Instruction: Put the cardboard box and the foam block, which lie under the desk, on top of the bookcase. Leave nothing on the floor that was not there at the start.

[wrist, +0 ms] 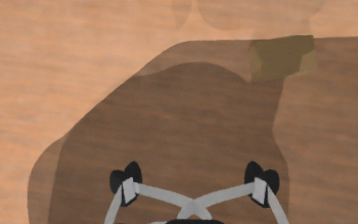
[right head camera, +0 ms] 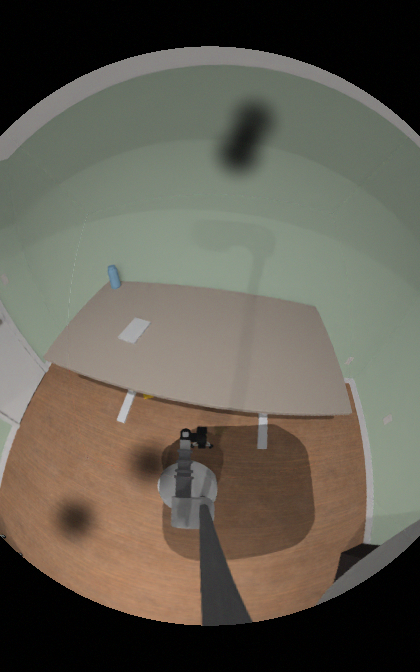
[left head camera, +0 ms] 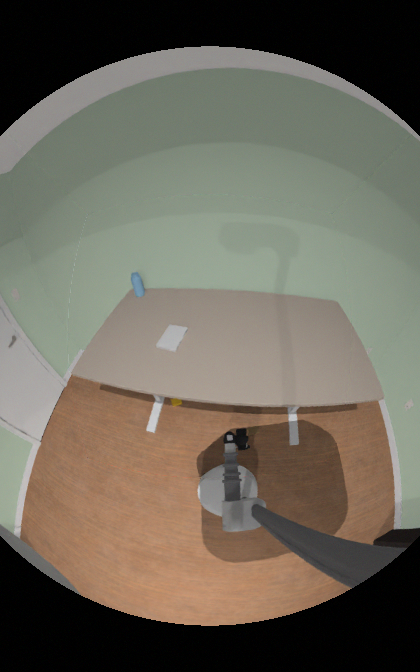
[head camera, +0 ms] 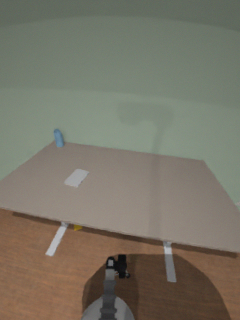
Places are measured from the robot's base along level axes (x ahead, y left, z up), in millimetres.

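Pixels of known places: gripper, fingertip midpoint: [wrist: 192, 175].
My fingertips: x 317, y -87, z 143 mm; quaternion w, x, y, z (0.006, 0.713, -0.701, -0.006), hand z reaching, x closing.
For each thing: its top centre in the pictures, then the offset to it from my fingertips. Level surfaces: height alone.
- desk, surface height: 780 mm up
- olive-tan block, top centre: [wrist: 286, 55] [head camera: 134, 257] 167 mm ahead, 156 mm right, 120 mm down
- yellow block, top centre: [head camera: 77, 225] 474 mm ahead, 508 mm left, 125 mm down
- blue bottle, top centre: [head camera: 56, 129] 810 mm ahead, 641 mm left, 945 mm up
- white flat pad, top centre: [head camera: 77, 176] 380 mm ahead, 349 mm left, 789 mm up
My gripper [wrist: 192, 175] [right head camera: 202, 445] is open and empty, pointing down over the floor in front of the desk [head camera: 120, 200] [left head camera: 225, 350] [right head camera: 200, 350]. In the wrist view an olive-tan block [wrist: 284, 57] lies on the floor in shadow, ahead of the right finger and apart from both fingers. A yellow block [head camera: 77, 227] [left head camera: 176, 402] [right head camera: 147, 396] shows partly below the desk's front edge, beside the left desk foot; the desk top hides the rest. I cannot tell for certain which is the cardboard box and which the foam block. The bookcase cannot be clearly made out.
White desk feet [head camera: 57, 240] [head camera: 170, 262] stand left and right. A blue bottle [head camera: 59, 138] and a white flat pad [head camera: 76, 178] are on the desk. A dark box-shaped piece [left head camera: 402, 537] [right head camera: 352, 559] shows partly at the lower right. A door [left head camera: 25, 375] is at the left.
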